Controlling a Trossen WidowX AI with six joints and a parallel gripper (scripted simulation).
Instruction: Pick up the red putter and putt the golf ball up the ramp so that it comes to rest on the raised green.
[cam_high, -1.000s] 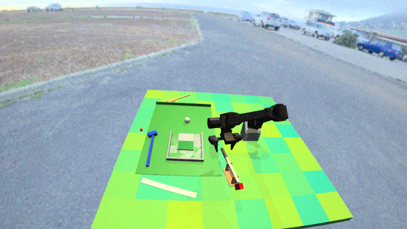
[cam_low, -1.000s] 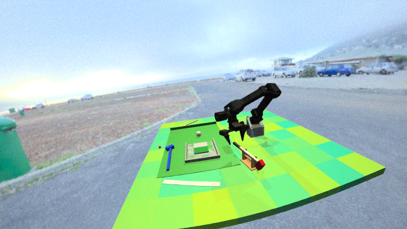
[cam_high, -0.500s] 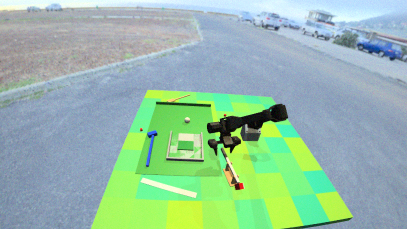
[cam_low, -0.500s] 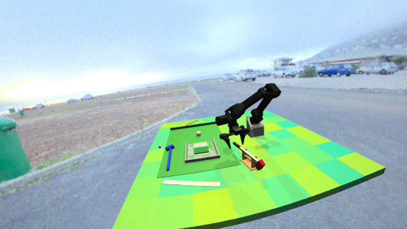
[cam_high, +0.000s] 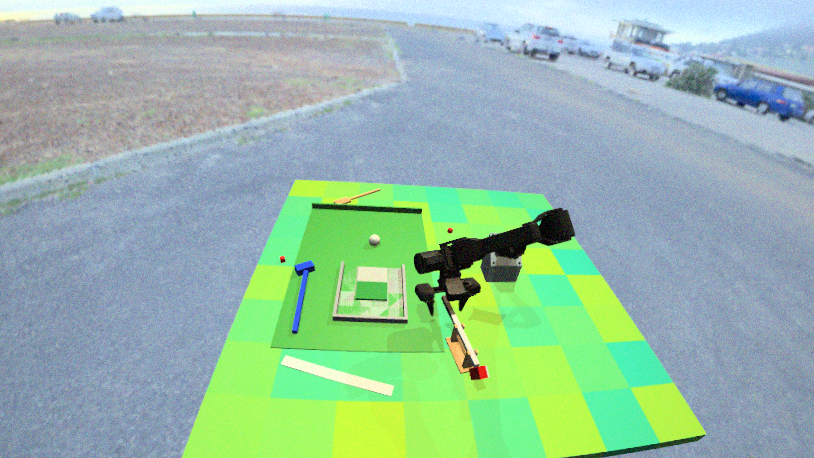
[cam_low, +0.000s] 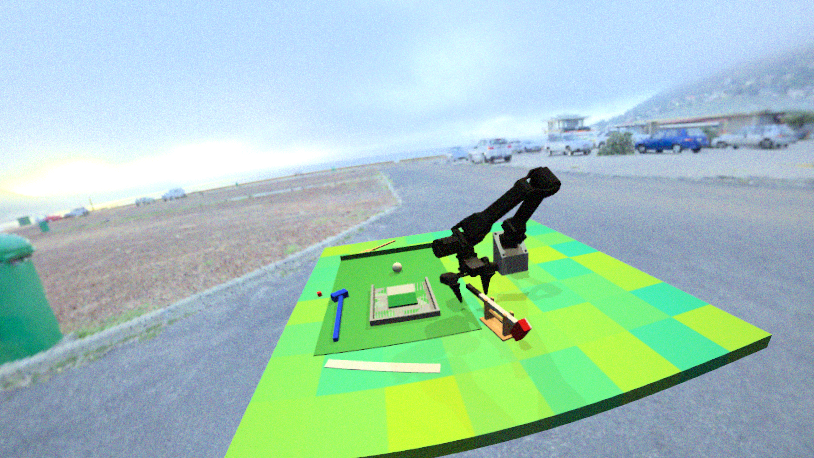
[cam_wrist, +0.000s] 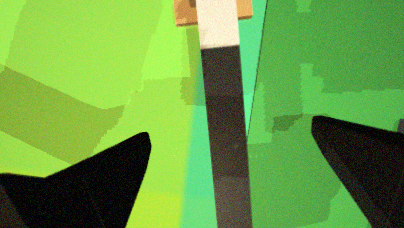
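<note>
The red putter is 110 mm to the left of my gripper tip, 40 mm behind it and 20 mm above it. Also, from my gripper tip: wooden stand (120 mm to the left, 40 mm behind); then white bar (300 mm ahead, 210 mm to the left, 30 mm below); then white golf ball (350 mm to the right, 240 mm ahead, 10 mm below).
</note>
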